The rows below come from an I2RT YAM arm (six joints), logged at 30 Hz.
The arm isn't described. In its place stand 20 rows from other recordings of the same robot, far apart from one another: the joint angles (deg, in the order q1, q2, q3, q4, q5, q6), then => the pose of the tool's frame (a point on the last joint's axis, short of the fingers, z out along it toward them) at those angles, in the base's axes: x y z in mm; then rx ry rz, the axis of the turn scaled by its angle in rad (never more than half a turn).
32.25 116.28 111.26 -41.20 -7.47 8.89 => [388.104, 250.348, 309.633, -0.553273, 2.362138, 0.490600]
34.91 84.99 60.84 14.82 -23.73 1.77 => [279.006, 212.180, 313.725, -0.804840, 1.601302, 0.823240]
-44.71 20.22 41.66 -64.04 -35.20 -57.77 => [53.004, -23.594, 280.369, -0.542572, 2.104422, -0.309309]
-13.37 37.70 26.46 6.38 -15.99 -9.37 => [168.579, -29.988, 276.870, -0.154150, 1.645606, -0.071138]
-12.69 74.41 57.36 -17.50 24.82 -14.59 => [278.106, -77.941, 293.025, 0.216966, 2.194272, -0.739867]
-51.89 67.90 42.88 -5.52 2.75 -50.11 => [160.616, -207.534, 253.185, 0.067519, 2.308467, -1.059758]
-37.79 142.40 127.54 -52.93 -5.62 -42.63 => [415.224, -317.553, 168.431, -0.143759, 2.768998, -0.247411]
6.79 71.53 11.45 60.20 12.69 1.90 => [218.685, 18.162, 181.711, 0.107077, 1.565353, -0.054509]
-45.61 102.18 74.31 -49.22 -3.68 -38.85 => [242.834, -244.794, 203.312, 0.162000, 2.923440, -0.152999]
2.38 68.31 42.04 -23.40 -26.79 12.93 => [236.269, 25.880, 223.537, 0.011743, 2.429100, 0.689519]
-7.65 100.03 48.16 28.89 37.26 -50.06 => [352.601, -69.107, 177.842, -0.317469, 2.093790, -1.270719]
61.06 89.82 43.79 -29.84 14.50 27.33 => [133.095, 222.285, 137.646, -0.767287, 2.682612, -0.013430]
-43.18 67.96 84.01 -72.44 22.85 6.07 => [135.590, -146.197, 394.656, 1.232955, 2.307410, -0.751246]
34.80 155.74 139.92 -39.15 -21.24 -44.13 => [464.213, 338.343, 125.144, -1.687427, 1.818973, 0.399308]
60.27 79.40 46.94 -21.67 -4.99 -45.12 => [133.440, 239.906, 203.424, -2.028988, 1.501207, 0.216687]
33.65 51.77 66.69 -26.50 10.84 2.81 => [157.435, 96.755, 420.066, -0.339162, 1.745884, 0.292781]
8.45 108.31 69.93 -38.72 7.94 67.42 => [353.491, 47.543, 152.555, 1.436733, 2.495075, 0.042505]
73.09 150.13 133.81 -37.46 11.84 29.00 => [171.396, 538.667, 145.910, -0.875894, 2.393140, 0.481699]
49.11 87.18 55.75 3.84 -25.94 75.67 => [211.651, 268.213, 251.523, 0.236426, 2.530447, 1.619750]
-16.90 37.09 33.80 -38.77 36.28 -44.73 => [121.798, -59.021, 249.754, -0.242384, 2.459870, -1.245308]
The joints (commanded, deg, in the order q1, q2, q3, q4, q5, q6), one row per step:
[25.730 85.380 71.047 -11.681 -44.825 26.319]
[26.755 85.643 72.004 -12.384 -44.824 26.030]
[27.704 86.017 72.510 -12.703 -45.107 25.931]
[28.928 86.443 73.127 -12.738 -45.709 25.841]
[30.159 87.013 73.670 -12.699 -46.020 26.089]
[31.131 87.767 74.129 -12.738 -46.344 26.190]
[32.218 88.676 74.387 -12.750 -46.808 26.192]
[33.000 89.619 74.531 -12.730 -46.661 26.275]
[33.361 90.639 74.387 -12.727 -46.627 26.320]
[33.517 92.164 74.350 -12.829 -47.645 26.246]
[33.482 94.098 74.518 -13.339 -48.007 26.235]
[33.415 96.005 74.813 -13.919 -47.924 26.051]
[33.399 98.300 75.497 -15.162 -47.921 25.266]
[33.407 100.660 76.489 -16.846 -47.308 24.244]
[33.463 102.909 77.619 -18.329 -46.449 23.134]
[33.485 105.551 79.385 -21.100 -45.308 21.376]
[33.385 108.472 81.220 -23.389 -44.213 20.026]
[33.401 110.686 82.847 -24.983 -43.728 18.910]
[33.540 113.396 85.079 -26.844 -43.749 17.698]
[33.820 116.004 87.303 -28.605 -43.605 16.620]
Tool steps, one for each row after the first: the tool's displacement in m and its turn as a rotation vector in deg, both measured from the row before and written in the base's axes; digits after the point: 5 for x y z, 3 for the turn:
[-0.00201 0.00581 0.00314 -0.080 -0.256 1.114]
[-0.00172 0.00563 0.00047 0.001 0.132 1.234]
[-0.00247 0.00731 0.00133 0.288 -0.095 1.792]
[-0.00203 0.00755 0.00011 0.172 0.288 1.435]
[-0.00080 0.00656 -0.00159 -0.030 0.455 1.232]
[-0.00107 0.00742 -0.00366 -0.170 0.676 1.501]
[0.00026 0.00586 -0.00467 -0.467 0.698 0.625]
[0.00164 0.00376 -0.00689 -0.644 1.005 0.316]
[0.00317 0.00380 -0.00928 -0.501 1.598 1.064]
[0.00509 0.00328 -0.01145 -1.098 1.993 0.277]
[0.00519 0.00286 -0.01095 -1.257 1.633 -0.067]
[0.00555 0.00353 -0.01225 -1.605 1.662 0.295]
[0.00562 0.00347 -0.01193 -2.034 1.410 -0.027]
[0.00538 0.00358 -0.01052 -1.938 0.867 -0.068]
[0.00592 0.00350 -0.01154 -2.710 1.067 0.094]
[0.00712 0.00327 -0.01280 -2.550 1.221 -0.096]
[0.00518 0.00330 -0.00844 -1.507 0.691 0.346]
[0.00585 0.00511 -0.00911 -1.243 0.978 0.860]
[0.00494 0.00574 -0.00878 -1.237 0.859 0.848]

